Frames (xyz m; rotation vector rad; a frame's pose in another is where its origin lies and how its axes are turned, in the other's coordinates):
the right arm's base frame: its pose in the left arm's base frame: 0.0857 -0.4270 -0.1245 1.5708 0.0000 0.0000
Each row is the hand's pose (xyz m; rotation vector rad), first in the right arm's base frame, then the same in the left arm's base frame.
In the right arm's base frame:
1: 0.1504 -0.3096 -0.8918 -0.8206 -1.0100 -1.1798
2: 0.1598 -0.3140 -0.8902 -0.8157 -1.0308 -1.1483
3: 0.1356 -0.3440 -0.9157 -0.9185 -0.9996 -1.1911
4: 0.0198 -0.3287 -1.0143 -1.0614 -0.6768 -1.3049
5: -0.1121 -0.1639 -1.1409 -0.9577 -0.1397 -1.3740
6: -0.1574 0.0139 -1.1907 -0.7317 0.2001 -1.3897
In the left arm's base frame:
1: 0.2361 0.4648 -0.4341 0.4384 0.1169 -1.5079
2: 0.2455 0.4632 -0.4385 0.4472 0.0810 -1.5020
3: 0.2213 0.4887 -0.4685 0.3437 0.1301 -1.4885
4: 0.1055 0.5873 -0.4532 0.2393 0.4196 -1.3239
5: -0.0264 0.7139 -0.2884 0.3721 0.8384 -1.0282
6: -0.0717 0.7637 -0.1106 0.5823 1.1127 -0.8326

